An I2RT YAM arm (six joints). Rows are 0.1 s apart.
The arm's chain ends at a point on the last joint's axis. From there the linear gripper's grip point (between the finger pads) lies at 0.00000 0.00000 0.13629 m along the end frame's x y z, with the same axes.
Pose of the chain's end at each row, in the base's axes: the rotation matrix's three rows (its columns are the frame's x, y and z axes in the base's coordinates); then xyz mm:
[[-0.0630 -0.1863 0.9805], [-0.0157 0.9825 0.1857], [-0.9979 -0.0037 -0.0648]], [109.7 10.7 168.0]
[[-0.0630 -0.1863 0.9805], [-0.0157 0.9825 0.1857], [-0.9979 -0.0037 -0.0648]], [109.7 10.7 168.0]
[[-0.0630 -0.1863 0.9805], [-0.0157 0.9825 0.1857], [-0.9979 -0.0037 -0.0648]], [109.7 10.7 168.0]
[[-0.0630 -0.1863 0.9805], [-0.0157 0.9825 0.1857], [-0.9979 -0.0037 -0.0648]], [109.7 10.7 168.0]
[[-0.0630 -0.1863 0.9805], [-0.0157 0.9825 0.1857], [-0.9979 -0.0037 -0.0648]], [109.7 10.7 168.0]
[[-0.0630 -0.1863 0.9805], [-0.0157 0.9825 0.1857], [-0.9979 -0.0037 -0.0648]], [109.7 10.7 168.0]
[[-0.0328 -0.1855 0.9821], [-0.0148 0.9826 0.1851], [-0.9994 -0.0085 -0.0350]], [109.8 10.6 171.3]
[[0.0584 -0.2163 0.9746], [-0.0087 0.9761 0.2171], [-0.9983 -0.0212 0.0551]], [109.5 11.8 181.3]
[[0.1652 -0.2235 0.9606], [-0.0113 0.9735 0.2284], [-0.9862 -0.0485 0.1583]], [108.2 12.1 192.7]
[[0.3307 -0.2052 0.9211], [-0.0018 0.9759 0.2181], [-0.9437 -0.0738 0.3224]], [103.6 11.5 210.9]
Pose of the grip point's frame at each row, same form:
[[-0.0630 -0.1863 0.9805], [-0.0157 0.9825 0.1857], [-0.9979 -0.0037 -0.0648]], [243.3 36.0 159.2]
[[-0.0630 -0.1863 0.9805], [-0.0157 0.9825 0.1857], [-0.9979 -0.0037 -0.0648]], [243.3 36.0 159.2]
[[-0.0630 -0.1863 0.9805], [-0.0157 0.9825 0.1857], [-0.9979 -0.0037 -0.0648]], [243.3 36.0 159.2]
[[-0.0630 -0.1863 0.9805], [-0.0157 0.9825 0.1857], [-0.9979 -0.0037 -0.0648]], [243.3 36.0 159.2]
[[-0.0630 -0.1863 0.9805], [-0.0157 0.9825 0.1857], [-0.9979 -0.0037 -0.0648]], [243.3 36.0 159.2]
[[-0.0630 -0.1863 0.9805], [-0.0157 0.9825 0.1857], [-0.9979 -0.0037 -0.0648]], [243.3 36.0 159.2]
[[-0.0328 -0.1855 0.9821], [-0.0148 0.9826 0.1851], [-0.9994 -0.0085 -0.0350]], [243.7 35.8 166.5]
[[0.0584 -0.2163 0.9746], [-0.0087 0.9761 0.2171], [-0.9983 -0.0212 0.0551]], [242.3 41.4 188.8]
[[0.1652 -0.2235 0.9606], [-0.0113 0.9735 0.2284], [-0.9862 -0.0485 0.1583]], [239.1 43.2 214.3]
[[0.3307 -0.2052 0.9211], [-0.0018 0.9759 0.2181], [-0.9437 -0.0738 0.3224]], [229.1 41.2 254.8]

